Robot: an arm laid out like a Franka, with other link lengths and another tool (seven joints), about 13 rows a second.
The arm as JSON. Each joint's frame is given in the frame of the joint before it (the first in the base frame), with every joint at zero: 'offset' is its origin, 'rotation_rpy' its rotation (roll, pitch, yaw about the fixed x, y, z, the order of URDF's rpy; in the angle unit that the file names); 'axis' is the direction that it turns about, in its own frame. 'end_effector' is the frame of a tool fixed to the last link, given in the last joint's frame.
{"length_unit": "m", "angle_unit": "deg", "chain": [
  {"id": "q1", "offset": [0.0, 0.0, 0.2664], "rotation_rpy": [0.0, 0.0, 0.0], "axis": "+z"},
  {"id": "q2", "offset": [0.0, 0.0, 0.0], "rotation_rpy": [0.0, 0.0, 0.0], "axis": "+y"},
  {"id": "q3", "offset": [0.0, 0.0, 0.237], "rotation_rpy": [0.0, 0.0, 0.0], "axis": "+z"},
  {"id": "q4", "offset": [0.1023, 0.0, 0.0], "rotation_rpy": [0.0, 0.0, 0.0], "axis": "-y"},
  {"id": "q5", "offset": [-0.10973, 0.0, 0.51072], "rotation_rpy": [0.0, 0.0, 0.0], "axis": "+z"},
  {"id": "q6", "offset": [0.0, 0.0, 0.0], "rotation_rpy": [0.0, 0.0, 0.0], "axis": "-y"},
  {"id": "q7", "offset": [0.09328, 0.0, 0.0], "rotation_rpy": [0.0, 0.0, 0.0], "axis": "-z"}
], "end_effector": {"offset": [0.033, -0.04, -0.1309], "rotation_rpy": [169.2, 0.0, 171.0]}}
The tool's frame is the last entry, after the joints.
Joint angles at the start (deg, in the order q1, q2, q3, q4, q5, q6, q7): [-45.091 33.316 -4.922 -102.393 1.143 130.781 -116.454]
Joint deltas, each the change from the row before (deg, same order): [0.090 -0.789 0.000 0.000 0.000 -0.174 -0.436]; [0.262 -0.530 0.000 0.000 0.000 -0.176 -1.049]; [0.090 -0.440 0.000 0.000 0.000 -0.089 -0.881]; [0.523 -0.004 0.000 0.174 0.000 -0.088 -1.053]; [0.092 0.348 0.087 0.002 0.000 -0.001 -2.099]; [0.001 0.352 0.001 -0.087 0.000 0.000 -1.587]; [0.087 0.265 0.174 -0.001 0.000 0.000 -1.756]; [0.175 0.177 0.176 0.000 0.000 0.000 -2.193]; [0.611 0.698 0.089 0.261 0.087 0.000 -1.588]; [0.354 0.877 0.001 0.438 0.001 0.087 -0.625]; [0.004 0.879 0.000 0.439 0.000 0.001 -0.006]
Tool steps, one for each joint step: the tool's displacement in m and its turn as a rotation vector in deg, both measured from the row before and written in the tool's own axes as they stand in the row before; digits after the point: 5 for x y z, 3 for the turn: [-0.00063 -0.00046 -0.01067 0.605 0.219 -0.473]; [-0.00349 -0.00033 -0.00712 0.351 0.328 -1.258]; [-0.00120 0.00003 -0.00592 0.343 0.264 -0.927]; [-0.00702 -0.00172 -0.00217 0.089 0.358 -1.537]; [-0.00401 0.00107 0.00492 -0.318 0.296 -2.261]; [-0.00169 0.00176 0.00604 -0.413 0.154 -1.596]; [-0.00475 0.00023 0.00361 -0.218 0.217 -1.997]; [-0.00592 -0.00008 0.00231 -0.130 0.347 -2.506]; [-0.00981 -0.00310 0.00605 -0.364 0.215 -2.237]; [-0.00473 -0.00270 0.00681 -0.341 0.101 -1.001]; [-0.00038 -0.00102 0.00742 -0.408 -0.157 -0.066]
